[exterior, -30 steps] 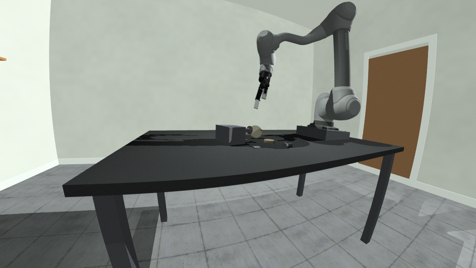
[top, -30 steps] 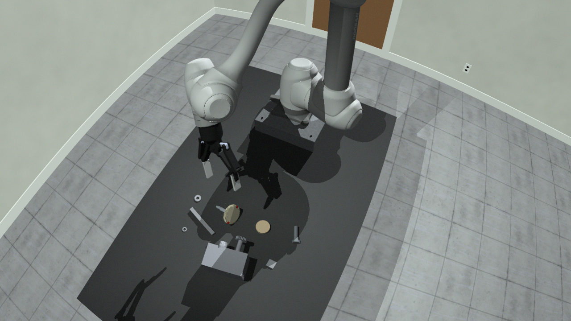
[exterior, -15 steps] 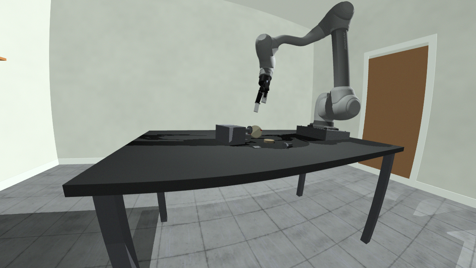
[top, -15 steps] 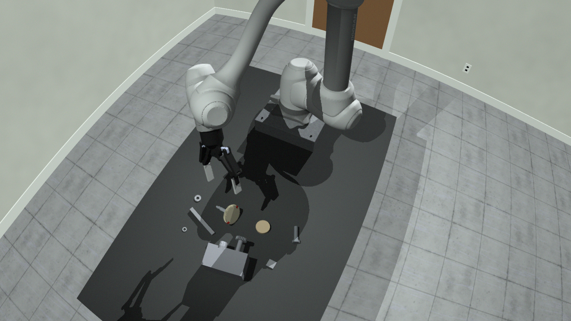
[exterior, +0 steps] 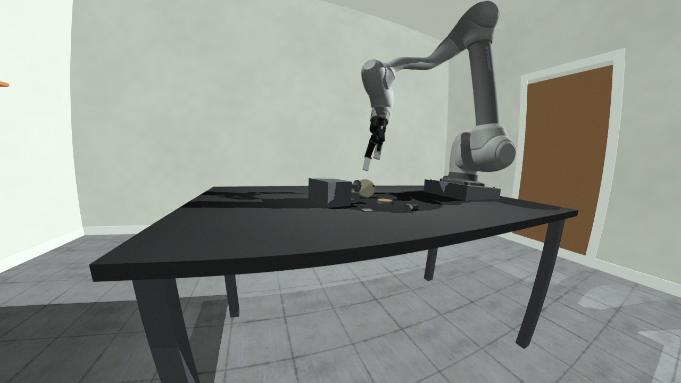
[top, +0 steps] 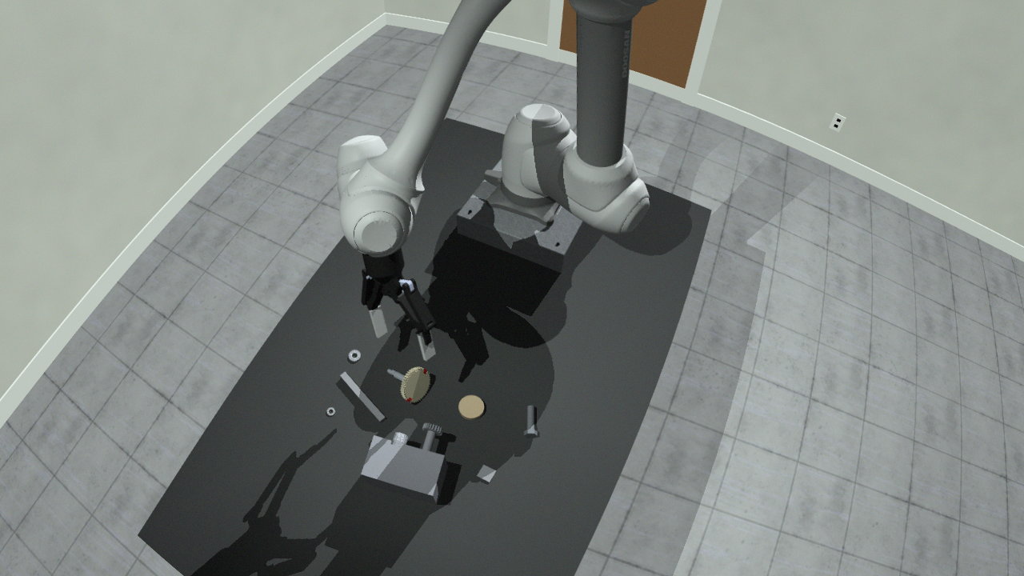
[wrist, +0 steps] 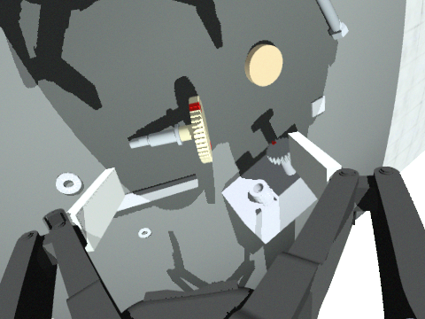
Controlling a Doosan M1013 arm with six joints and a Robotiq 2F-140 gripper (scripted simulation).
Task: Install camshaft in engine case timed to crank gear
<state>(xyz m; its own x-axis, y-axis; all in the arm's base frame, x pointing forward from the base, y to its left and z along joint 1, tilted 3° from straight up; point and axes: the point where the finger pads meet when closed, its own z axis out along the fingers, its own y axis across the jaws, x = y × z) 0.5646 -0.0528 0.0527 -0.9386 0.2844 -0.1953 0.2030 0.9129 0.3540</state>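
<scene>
My gripper is now 12 cm to the right of the small crank gear, 12 cm short of it and 8 cm above it. Also, from my hand: bolt (29 cm to the left, 13 cm below, 1 cm ahead); then grey bar (14 cm below, 11 cm ahead, 8 cm to the right); then tan disc (16 cm to the left, 14 cm below, 2 cm ahead).
</scene>
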